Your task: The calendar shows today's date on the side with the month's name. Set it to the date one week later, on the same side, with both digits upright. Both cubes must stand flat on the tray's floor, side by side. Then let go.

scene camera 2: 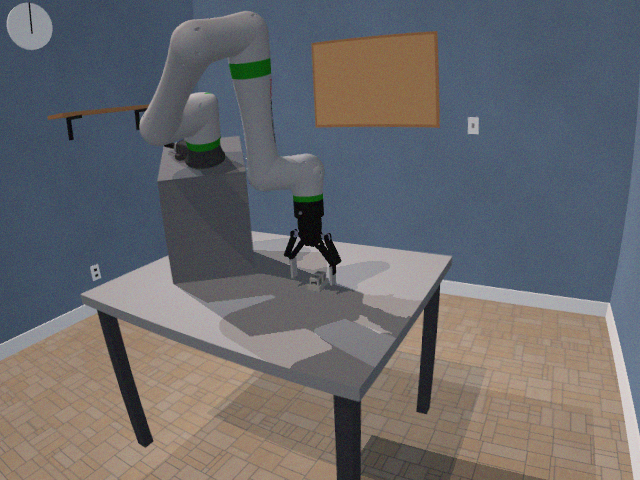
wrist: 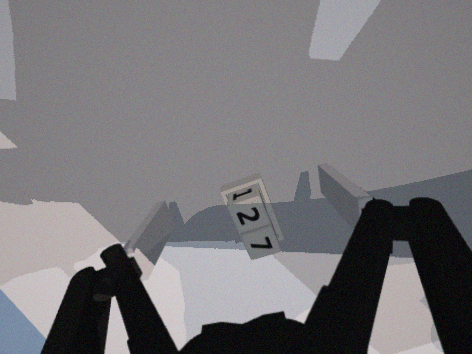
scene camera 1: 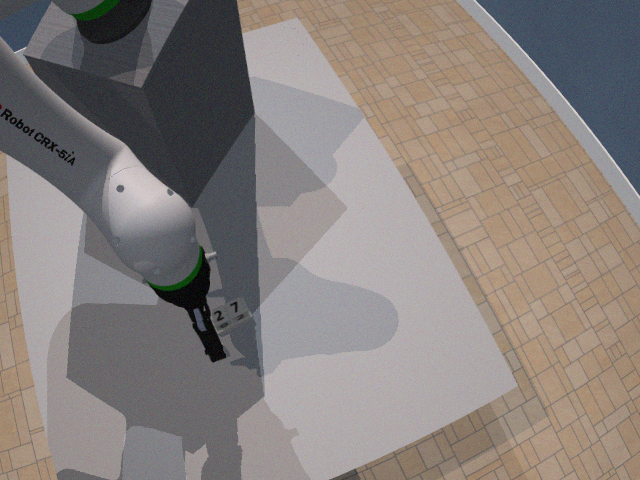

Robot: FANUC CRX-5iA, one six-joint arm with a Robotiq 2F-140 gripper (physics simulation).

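The calendar is a small pale tray (scene camera 1: pixel 236 328) (wrist: pixel 272 212) with two light cubes side by side. The cube with 2 on top (scene camera 1: pixel 219 315) (wrist: pixel 247 216) is next to the cube with 7 on top (scene camera 1: pixel 235 307) (wrist: pixel 261 243). In the wrist view, a 1 shows on the 2-cube's end face. In scene camera 1, small dark digits show on both cubes' side faces, too small to read surely. The calendar (scene camera 2: pixel 316 280) is tiny in scene camera 2, and no month name is readable. My gripper (scene camera 1: pixel 209 336) (scene camera 2: pixel 312 277) (wrist: pixel 242 196) is wide open and empty, its fingertips low, on either side of the calendar.
The calendar is on a pale grey table (scene camera 1: pixel 413 330) (scene camera 2: pixel 170 325). The tall grey pedestal (scene camera 1: pixel 211 103) (scene camera 2: pixel 206 227) that carries the arm stands on the table behind the gripper. Broad arm shadows fall over the calendar and table.
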